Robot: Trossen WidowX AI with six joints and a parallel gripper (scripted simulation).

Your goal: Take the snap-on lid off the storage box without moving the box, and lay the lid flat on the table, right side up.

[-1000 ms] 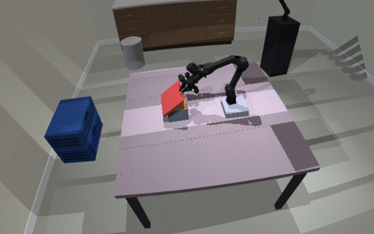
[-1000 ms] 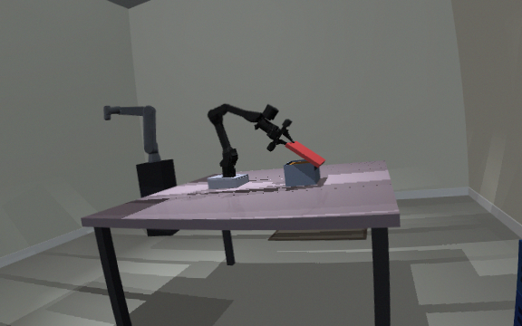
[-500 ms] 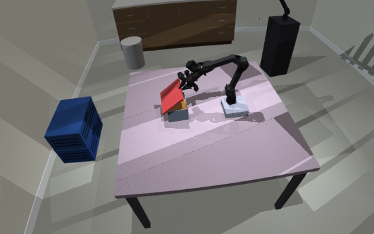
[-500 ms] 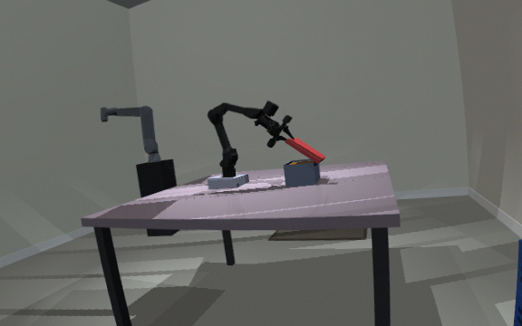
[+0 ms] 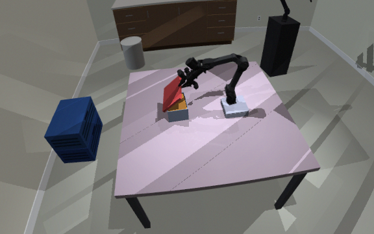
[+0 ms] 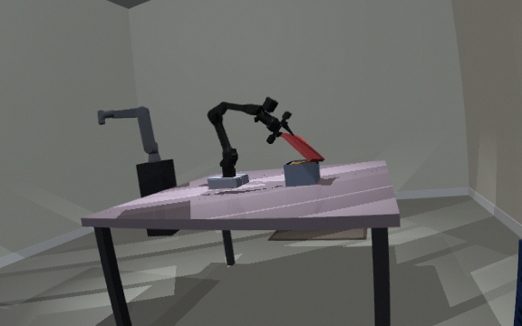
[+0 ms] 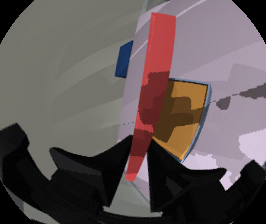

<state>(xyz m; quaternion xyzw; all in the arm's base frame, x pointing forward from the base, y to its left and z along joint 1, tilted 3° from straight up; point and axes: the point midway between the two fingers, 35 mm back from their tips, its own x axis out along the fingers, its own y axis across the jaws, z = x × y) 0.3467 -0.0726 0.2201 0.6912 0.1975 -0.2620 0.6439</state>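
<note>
Right now the red lid is 6 cm below my gripper tip, 6 cm ahead of it and 2 cm to the right of it. The rest, counted from my gripper tip: grey storage box (18 cm below, 3 cm ahead).
</note>
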